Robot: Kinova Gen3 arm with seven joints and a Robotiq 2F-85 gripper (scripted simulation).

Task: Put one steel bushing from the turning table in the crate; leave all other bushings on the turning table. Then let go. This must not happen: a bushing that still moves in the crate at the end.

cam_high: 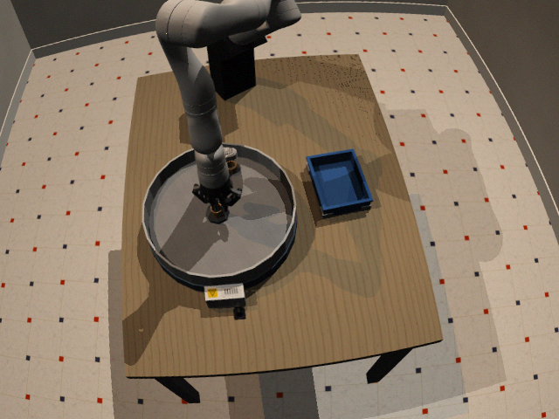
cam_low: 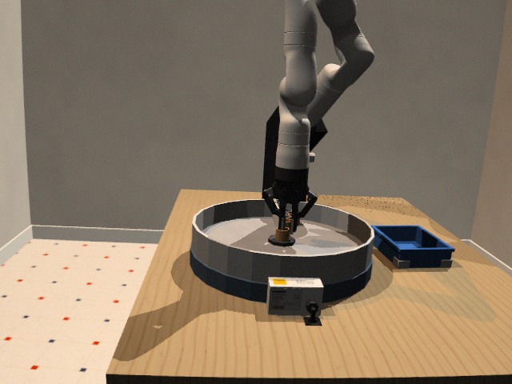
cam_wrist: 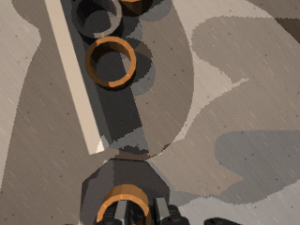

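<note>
Right now the turning table is 1 cm to the right of my hand and 4 cm below it. Round my hand: blue crate 18 cm behind, 30 cm to the left, 7 cm below.
</note>
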